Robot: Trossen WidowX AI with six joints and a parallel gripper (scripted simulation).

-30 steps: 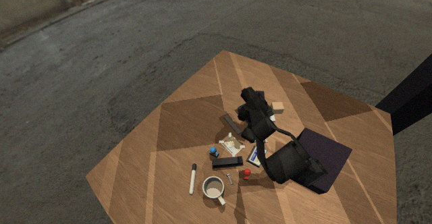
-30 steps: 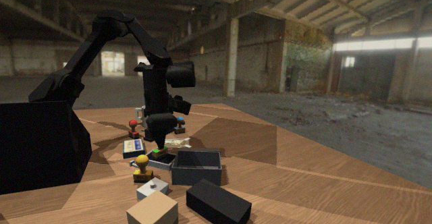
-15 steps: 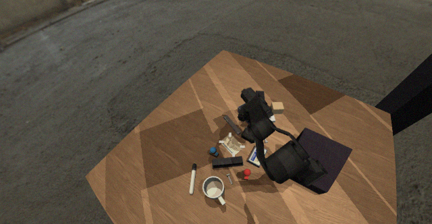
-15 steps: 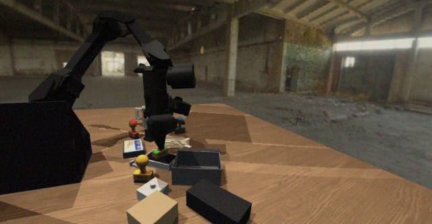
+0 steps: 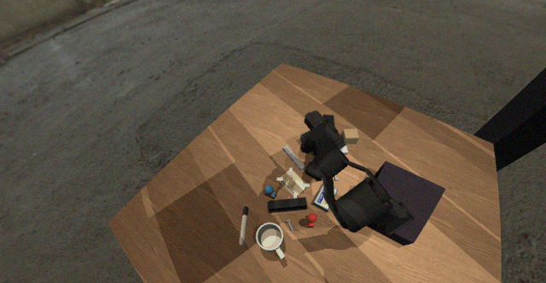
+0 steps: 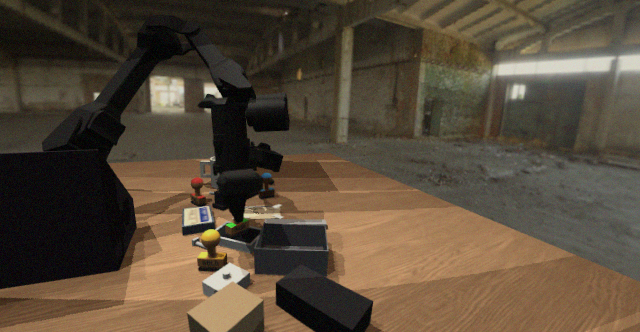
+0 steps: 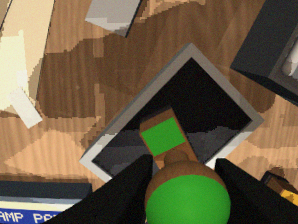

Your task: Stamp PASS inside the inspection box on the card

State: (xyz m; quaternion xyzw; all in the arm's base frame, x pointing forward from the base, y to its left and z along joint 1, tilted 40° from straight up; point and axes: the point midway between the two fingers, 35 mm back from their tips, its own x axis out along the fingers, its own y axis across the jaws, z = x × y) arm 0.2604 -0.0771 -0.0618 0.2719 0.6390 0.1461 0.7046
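The ink pad is 4 cm below my gripper tip. From my gripper tip the other things lie so: grey box: 10 cm to the right, 6 cm ahead, 3 cm below; yellow stamp: 6 cm to the right, 6 cm behind, 2 cm below; green-knobbed stamp: 1 cm below.
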